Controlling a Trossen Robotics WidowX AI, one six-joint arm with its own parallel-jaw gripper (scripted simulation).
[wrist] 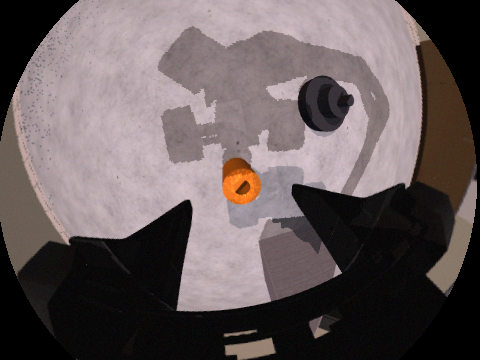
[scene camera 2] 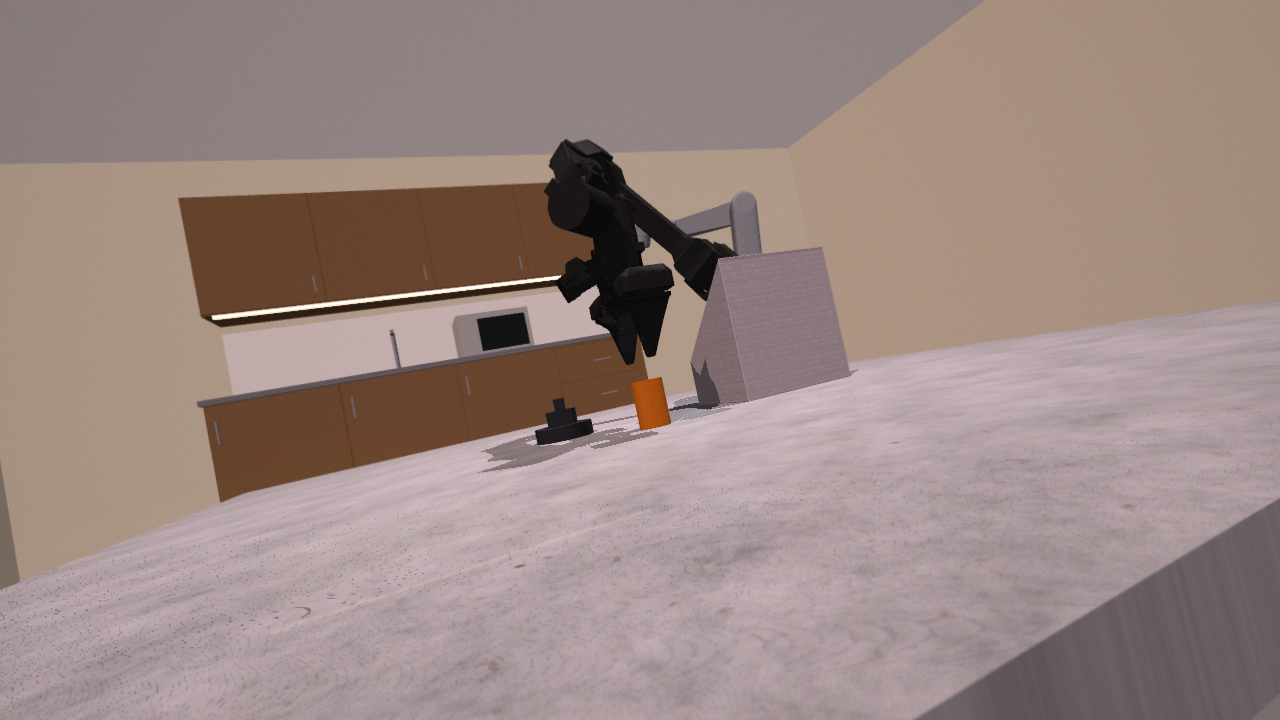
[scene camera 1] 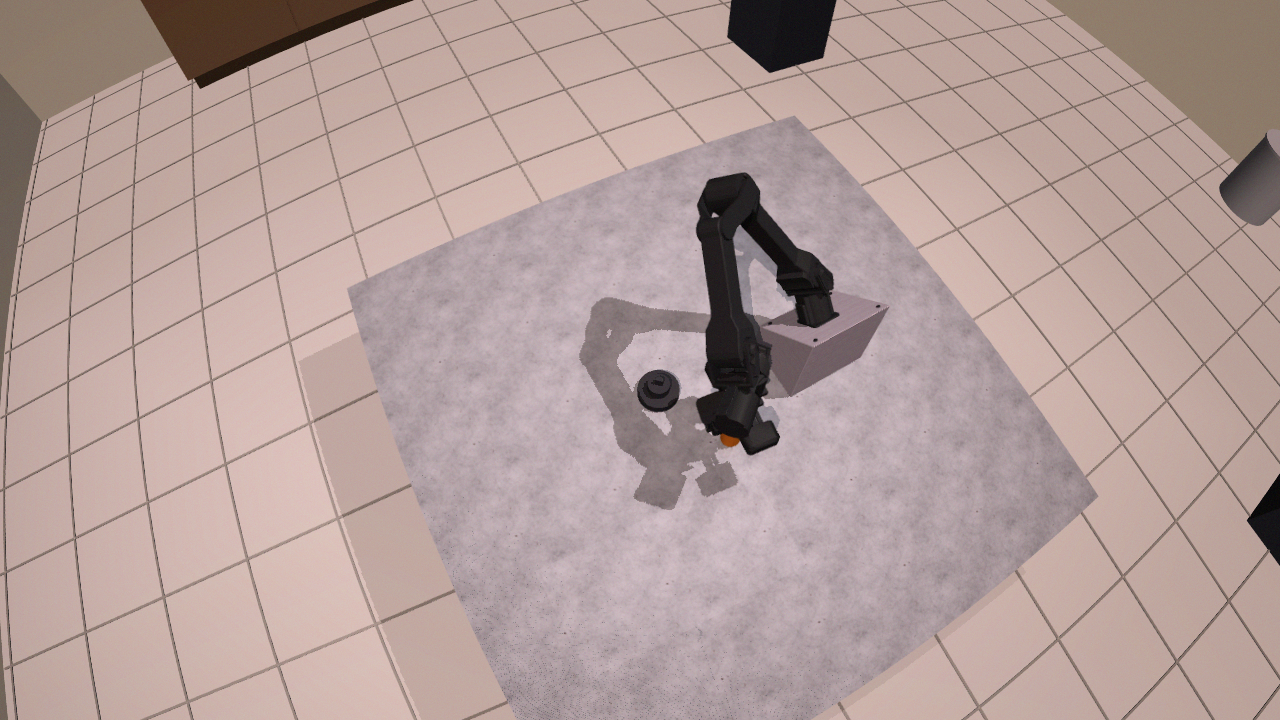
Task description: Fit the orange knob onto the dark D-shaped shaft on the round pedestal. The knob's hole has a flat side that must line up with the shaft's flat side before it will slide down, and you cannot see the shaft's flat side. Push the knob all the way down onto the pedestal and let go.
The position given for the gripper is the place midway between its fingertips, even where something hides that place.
Observation:
The gripper (scene camera 2: 640, 360) is open and holds nothing. Further things: an orange knob (scene camera 2: 649, 396) and a D-shaped shaft (scene camera 1: 658, 391).
The orange knob also shows in the wrist view (wrist: 241, 185). The gripper also shows in the wrist view (wrist: 243, 197) and in scene camera 1 (scene camera 1: 735, 421). The D-shaped shaft also shows in the wrist view (wrist: 323, 104).

